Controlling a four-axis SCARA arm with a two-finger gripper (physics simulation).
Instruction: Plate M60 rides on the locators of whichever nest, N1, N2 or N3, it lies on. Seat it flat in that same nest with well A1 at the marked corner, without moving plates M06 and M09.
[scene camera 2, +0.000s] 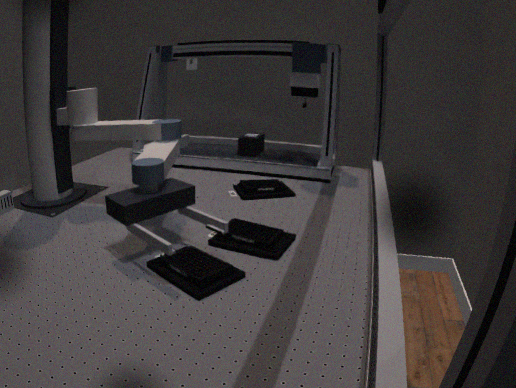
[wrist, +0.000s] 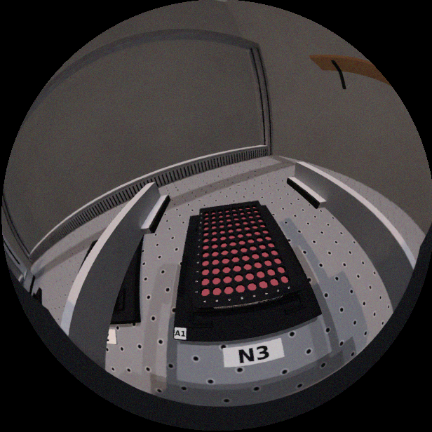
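Plate M60 (scene camera 2: 202, 262) (wrist: 240, 255), black with red wells, lies on black nest N3 (scene camera 2: 202, 293) (wrist: 250, 327), nearest in the scene view. In the wrist view, its A and 1 markings are at the near-left corner, on the side of the nest's A1 tag (wrist: 180, 333). Whether it lies fully flat or rides on the locators, I cannot tell. My gripper (scene camera 2: 200, 238) (wrist: 228, 178) is open and empty above the plate, its fingers wide to either side and apart from it. Two other black plates lie on the middle nest (scene camera 2: 260, 234) and the far nest (scene camera 2: 265, 188); their labels are unreadable.
The middle nest (wrist: 130, 300) shows partly behind the left finger in the wrist view, close beside N3. A gantry frame (scene camera 2: 250, 166) with a dark block (scene camera 2: 251, 145) stands at the back. The arm's column (scene camera 2: 40, 110) is at the left. A raised rail (scene camera 2: 387, 280) edges the table's right.
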